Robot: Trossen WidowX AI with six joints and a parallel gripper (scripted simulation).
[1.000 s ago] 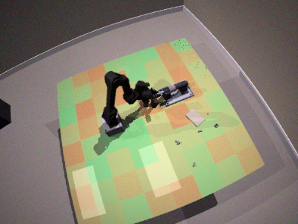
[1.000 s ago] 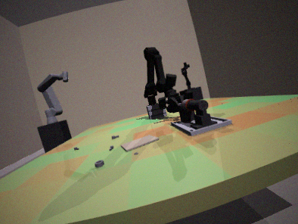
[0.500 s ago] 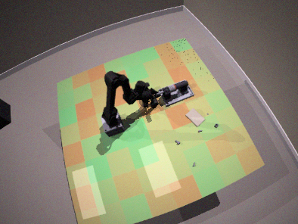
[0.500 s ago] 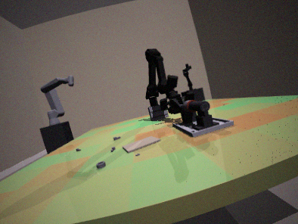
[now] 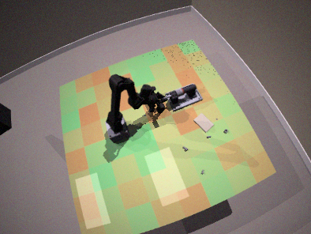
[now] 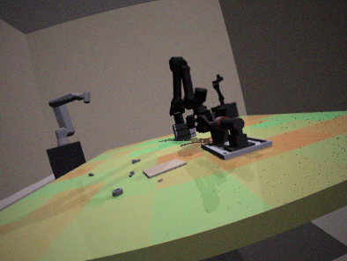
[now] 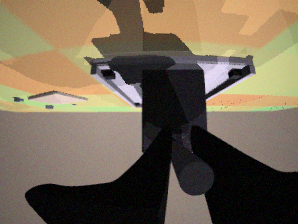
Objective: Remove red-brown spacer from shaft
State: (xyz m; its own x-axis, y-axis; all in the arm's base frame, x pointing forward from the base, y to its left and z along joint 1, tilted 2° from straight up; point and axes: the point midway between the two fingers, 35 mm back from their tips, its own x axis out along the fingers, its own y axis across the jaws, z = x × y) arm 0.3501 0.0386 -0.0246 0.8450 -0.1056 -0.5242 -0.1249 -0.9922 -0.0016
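My gripper tip is 5 cm short of the shaft, 2 cm below it and 1 cm to the left of it. Also, from my gripper tip: flat tan plate: 26 cm to the right, 13 cm ahead, 6 cm below; red-brown spacer: 11 cm ahead, 2 cm above, 1 cm to the right.
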